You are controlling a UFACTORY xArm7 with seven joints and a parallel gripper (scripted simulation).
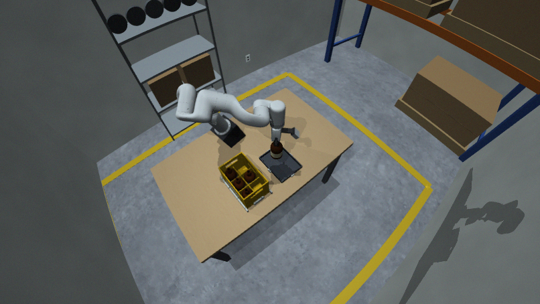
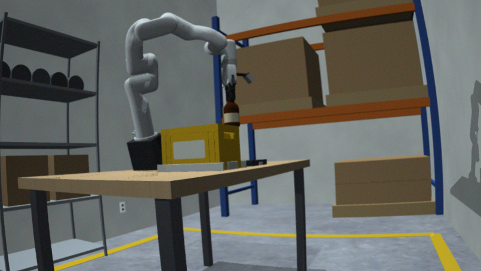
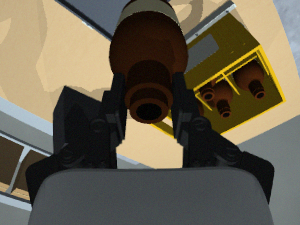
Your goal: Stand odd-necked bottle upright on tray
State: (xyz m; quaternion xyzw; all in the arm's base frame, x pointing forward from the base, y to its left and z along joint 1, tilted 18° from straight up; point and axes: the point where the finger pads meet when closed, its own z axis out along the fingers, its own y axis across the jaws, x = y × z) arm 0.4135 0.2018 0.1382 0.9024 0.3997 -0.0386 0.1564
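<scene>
Now: hand 70 mm above the bottle. From my hand the other things lie so: tray: 20 mm behind, 50 mm to the left, 320 mm below; crate: 20 mm behind, 240 mm to the right, 250 mm below.
</scene>
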